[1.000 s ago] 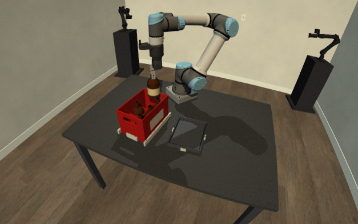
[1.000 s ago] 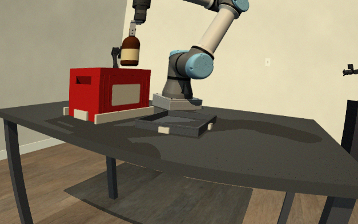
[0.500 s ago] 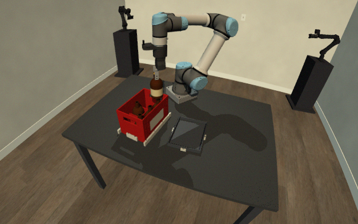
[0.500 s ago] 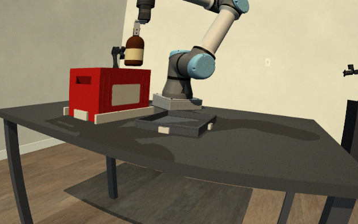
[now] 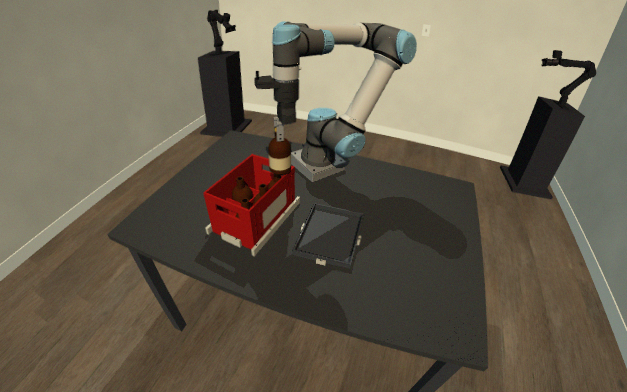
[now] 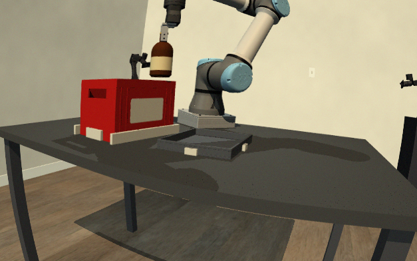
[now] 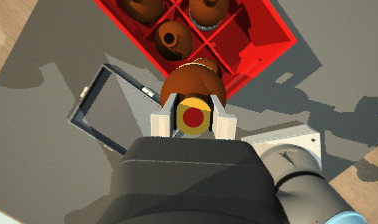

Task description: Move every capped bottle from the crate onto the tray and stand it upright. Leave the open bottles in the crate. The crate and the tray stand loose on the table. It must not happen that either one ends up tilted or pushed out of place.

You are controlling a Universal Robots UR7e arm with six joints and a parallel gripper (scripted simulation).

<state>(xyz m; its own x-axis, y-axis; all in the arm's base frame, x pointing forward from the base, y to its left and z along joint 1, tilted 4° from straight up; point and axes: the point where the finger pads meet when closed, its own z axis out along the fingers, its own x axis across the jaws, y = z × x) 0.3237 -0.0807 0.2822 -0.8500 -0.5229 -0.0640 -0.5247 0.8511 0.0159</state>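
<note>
Right now the brown capped bottle is 6 cm below my hand. The rest, counted from my hand: dark tray: 8 cm ahead, 20 cm to the left, 31 cm below; then red crate: 6 cm ahead, 8 cm to the right, 24 cm below.
</note>
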